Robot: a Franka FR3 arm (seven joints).
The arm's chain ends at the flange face. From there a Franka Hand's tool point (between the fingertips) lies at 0.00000 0.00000 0.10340 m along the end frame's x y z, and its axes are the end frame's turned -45 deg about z.
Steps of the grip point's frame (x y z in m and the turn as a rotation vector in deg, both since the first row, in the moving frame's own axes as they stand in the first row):
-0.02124, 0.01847, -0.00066, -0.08, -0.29, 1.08
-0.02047, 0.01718, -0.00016, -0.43, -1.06, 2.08
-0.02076, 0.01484, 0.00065, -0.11, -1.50, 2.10
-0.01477, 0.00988, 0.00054, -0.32, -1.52, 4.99
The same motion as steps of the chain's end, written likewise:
-0.00169, 0.02761, -0.00066, -0.26, -0.15, 1.08
-0.00149, 0.02474, -0.00014, -1.05, -0.45, 2.08
-0.00238, 0.02315, 0.00069, -1.14, -0.98, 2.10
-0.00183, 0.01515, 0.00058, -1.30, -0.85, 4.99

